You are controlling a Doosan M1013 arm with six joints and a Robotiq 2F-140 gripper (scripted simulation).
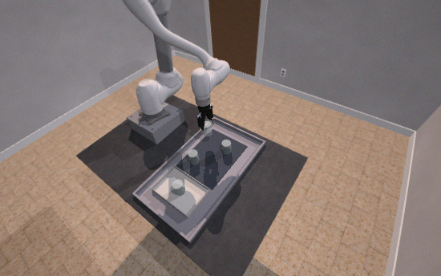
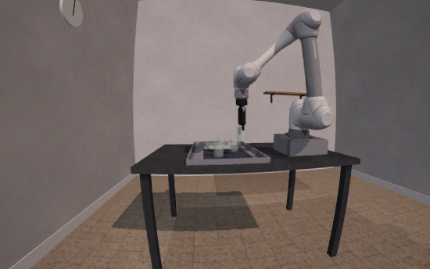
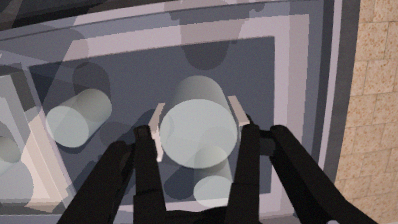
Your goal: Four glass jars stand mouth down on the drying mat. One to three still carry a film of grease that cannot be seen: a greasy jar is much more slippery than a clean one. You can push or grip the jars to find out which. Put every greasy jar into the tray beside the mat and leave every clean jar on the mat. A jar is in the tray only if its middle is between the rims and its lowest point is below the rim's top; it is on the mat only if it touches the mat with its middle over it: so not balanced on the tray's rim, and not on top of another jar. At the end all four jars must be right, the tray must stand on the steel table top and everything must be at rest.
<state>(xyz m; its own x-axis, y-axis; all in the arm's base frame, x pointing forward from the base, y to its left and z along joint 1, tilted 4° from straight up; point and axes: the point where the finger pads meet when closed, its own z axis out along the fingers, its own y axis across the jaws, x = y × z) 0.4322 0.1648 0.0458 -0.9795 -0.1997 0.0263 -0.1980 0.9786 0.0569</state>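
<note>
My hand is 370 mm to the left of the tray, 170 mm short of it and 160 mm above it. From my hand the other things lie so: dark drying mat (160 mm below, 110 mm ahead, 60 mm to the right).
</note>
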